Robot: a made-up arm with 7 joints. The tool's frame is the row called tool.
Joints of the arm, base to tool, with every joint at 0 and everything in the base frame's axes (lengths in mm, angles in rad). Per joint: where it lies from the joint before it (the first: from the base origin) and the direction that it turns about. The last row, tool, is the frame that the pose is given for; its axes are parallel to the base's.
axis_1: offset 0 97.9 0 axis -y
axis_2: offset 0 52.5 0 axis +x
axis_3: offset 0 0 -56.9 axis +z
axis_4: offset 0 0 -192.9 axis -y
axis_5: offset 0 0 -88.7 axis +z
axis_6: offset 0 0 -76.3 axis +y
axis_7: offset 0 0 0 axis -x
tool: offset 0 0 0
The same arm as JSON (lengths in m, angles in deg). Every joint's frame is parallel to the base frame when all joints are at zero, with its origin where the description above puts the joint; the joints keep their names.
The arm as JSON. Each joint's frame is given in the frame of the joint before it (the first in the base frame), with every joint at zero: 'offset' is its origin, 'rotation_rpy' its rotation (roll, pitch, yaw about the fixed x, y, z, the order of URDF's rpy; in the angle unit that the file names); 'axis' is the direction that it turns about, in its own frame. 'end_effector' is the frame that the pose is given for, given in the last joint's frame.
{"length_unit": "m", "angle_unit": "deg", "chain": [{"id": "axis_1", "offset": [0.0, 0.0979, 0.0], "rotation_rpy": [0.0, 0.0, 0.0], "axis": [0.0, -1.0, 0.0]}, {"id": "axis_2", "offset": [0.0, 0.0525, 0.0], "rotation_rpy": [0.0, 0.0, 0.0], "axis": [1.0, 0.0, 0.0]}, {"id": "axis_3", "offset": [0.0, 0.0, -0.0569], "rotation_rpy": [0.0, 0.0, 0.0], "axis": [0.0, 0.0, 1.0]}, {"id": "axis_4", "offset": [0.0, 0.0, -0.1929], "rotation_rpy": [0.0, 0.0, 0.0], "axis": [0.0, -1.0, 0.0]}, {"id": "axis_5", "offset": [0.0, 0.0, -0.0887], "rotation_rpy": [0.0, 0.0, 0.0], "axis": [0.0, 0.0, 1.0]}, {"id": "axis_6", "offset": [0.0, 0.0, -0.0763], "rotation_rpy": [0.0, 0.0, 0.0], "axis": [0.0, 1.0, 0.0]}, {"id": "axis_7", "offset": [0.0, 0.0, 0.0], "rotation_rpy": [0.0, 0.0, 0.0], "axis": [-1.0, 0.0, 0.0]}], "end_effector": {"offset": [0.0, 0.0, 0.0], "rotation_rpy": [0.0, 0.0, 0.0]}}
